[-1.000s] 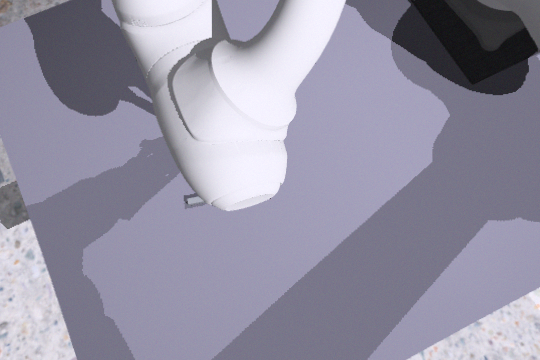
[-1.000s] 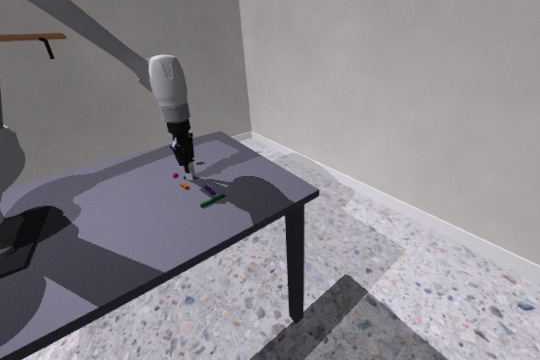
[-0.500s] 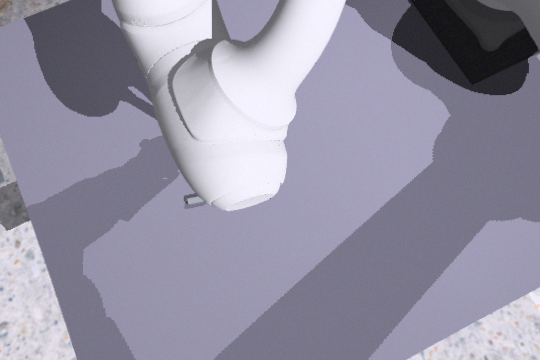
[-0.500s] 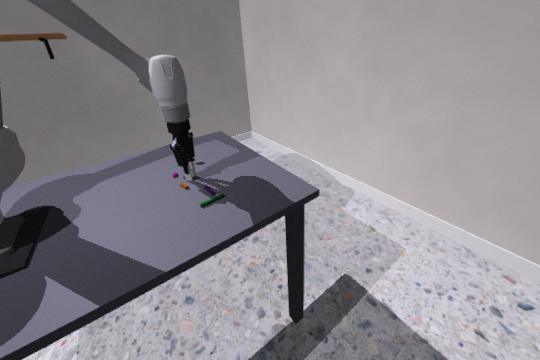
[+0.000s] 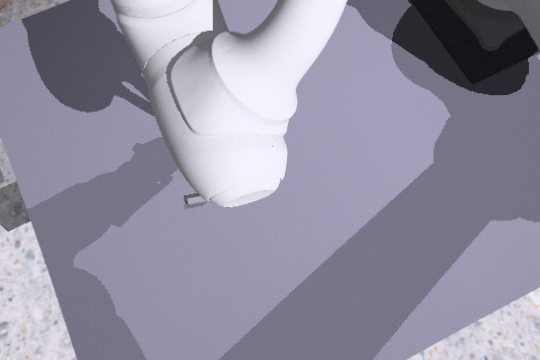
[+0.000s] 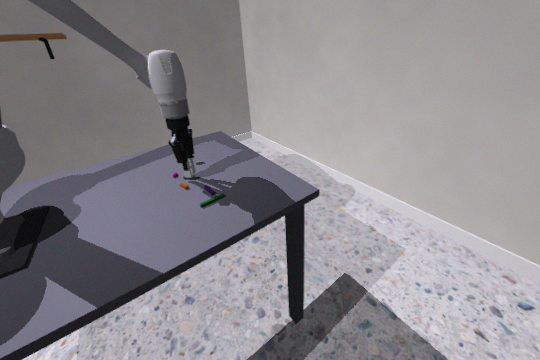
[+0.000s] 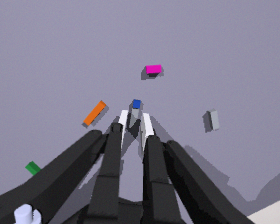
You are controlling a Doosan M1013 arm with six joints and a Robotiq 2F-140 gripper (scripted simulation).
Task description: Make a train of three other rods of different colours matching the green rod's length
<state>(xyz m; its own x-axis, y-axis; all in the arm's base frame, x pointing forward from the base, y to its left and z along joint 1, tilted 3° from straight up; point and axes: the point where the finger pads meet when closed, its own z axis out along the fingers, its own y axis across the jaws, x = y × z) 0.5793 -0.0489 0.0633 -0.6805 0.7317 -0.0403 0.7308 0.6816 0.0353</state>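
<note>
Now: the blue rod 20 mm behind my hand, 20 mm to the left of it and 40 mm below it. The rest, counted from my hand: magenta rod (40 mm behind, 70 mm to the left, 40 mm below); orange rod (40 mm behind, 40 mm to the right, 40 mm below); purple rod (10 mm ahead, 130 mm to the right, 40 mm below).
</note>
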